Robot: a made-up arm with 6 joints. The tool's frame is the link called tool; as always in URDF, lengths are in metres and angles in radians.
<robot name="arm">
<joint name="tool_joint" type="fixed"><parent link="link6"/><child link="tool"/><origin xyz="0 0 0"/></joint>
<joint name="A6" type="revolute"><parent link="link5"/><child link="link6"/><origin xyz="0.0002 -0.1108 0" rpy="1.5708 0 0"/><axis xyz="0 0 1"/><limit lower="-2.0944" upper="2.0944"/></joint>
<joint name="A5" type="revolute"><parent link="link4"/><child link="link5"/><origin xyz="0 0 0" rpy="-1.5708 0 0"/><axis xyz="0 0 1"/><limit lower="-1.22" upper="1.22"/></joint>
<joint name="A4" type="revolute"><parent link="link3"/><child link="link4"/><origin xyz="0.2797 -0.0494 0" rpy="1.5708 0 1.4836"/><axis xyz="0 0 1"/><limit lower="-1.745" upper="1.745"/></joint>
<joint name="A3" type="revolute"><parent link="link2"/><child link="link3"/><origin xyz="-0.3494 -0.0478 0"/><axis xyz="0 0 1"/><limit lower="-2.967" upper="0"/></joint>
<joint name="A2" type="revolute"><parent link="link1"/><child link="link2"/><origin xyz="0 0 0" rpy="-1.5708 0 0"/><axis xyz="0 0 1"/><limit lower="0" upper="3.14"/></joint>
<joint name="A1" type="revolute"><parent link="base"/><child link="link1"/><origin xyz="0 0 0.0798"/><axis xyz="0 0 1"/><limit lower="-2.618" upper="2.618"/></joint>
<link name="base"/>
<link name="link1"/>
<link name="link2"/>
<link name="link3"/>
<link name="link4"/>
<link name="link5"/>
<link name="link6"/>
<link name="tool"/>
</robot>
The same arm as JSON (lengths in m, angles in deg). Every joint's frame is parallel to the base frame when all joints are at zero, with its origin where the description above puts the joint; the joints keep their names.
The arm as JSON. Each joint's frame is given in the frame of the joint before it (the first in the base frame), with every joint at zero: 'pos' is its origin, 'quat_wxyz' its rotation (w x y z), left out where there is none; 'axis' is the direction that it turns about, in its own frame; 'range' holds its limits. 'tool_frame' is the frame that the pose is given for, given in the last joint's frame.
{
  "length_unit": "m",
  "angle_unit": "deg",
  "joints": [
    {
      "joint": "A1",
      "pos": [
        0.0,
        0.0,
        0.0798
      ],
      "axis": "+z",
      "range": [
        -150.0,
        150.0
      ]
    },
    {
      "joint": "A2",
      "pos": [
        0.0,
        0.0,
        0.0
      ],
      "axis": "+y",
      "range": [
        0.0,
        179.91
      ]
    },
    {
      "joint": "A3",
      "pos": [
        -0.3494,
        0.0,
        0.0478
      ],
      "axis": "+y",
      "range": [
        -170.0,
        0.0
      ]
    },
    {
      "joint": "A4",
      "pos": [
        0.2797,
        0.0,
        0.0494
      ],
      "axis": [
        0.9962,
        0.0,
        0.0871
      ],
      "range": [
        -99.98,
        99.98
      ]
    },
    {
      "joint": "A5",
      "pos": [
        0.0,
        0.0,
        0.0
      ],
      "axis": "+y",
      "range": [
        -69.9,
        69.9
      ]
    },
    {
      "joint": "A6",
      "pos": [
        0.1104,
        0.0,
        0.0094
      ],
      "axis": [
        0.9962,
        0.0,
        0.0871
      ],
      "range": [
        -120.0,
        120.0
      ]
    }
  ],
  "tool_frame": {
    "pos": [
      0.0,
      0.0,
      0.0
    ],
    "quat_wxyz": [
      0.737254,
      0.0,
      0.675616,
      -0.000002
    ]
  }
}

